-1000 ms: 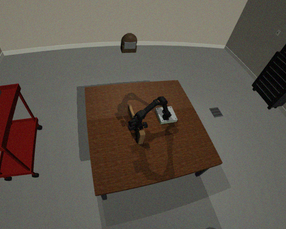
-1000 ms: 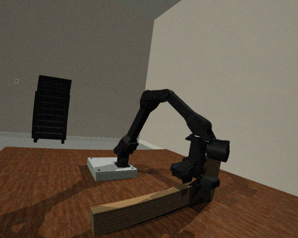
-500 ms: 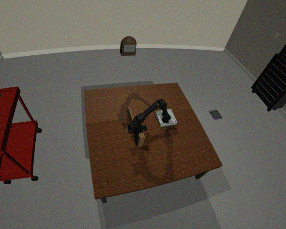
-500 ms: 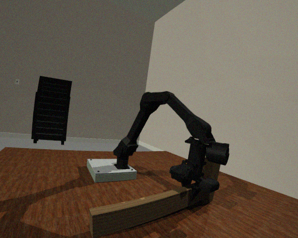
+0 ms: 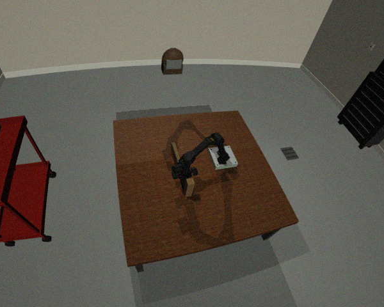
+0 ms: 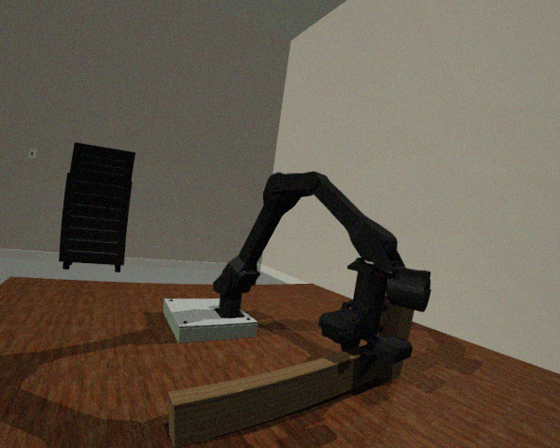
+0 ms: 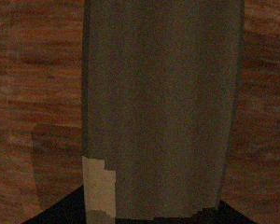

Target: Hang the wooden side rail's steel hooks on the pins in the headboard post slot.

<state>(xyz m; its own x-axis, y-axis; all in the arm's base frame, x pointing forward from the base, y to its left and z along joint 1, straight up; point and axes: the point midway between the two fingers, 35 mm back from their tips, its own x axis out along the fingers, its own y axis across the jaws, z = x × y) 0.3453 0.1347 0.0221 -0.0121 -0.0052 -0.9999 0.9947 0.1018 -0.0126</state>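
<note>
Now: the headboard post 110 mm to the left of my gripper tip, 50 mm above it and 10 mm behind it.
</note>
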